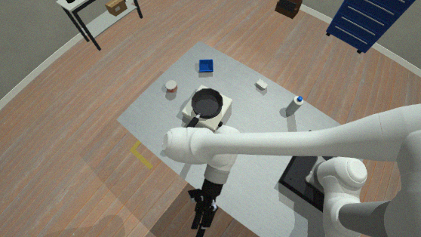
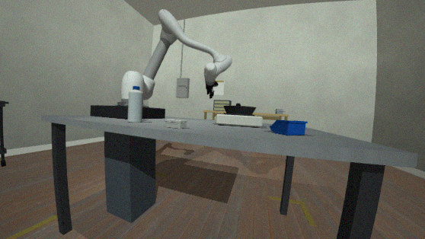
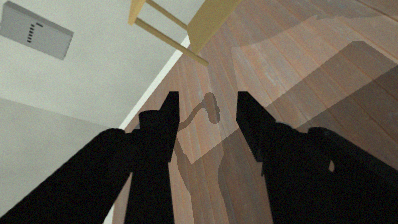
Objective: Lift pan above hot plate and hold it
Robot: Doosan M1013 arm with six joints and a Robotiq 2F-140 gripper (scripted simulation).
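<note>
Right now the black pan is 390 mm ahead of my hand, 460 mm to the right of it and 160 mm below it. Round my hand: small white box (230 mm ahead, 910 mm to the right, 240 mm below); then white bottle (40 mm behind, 880 mm to the right, 180 mm below); then hot plate (380 mm ahead, 530 mm to the right, 230 mm below).
</note>
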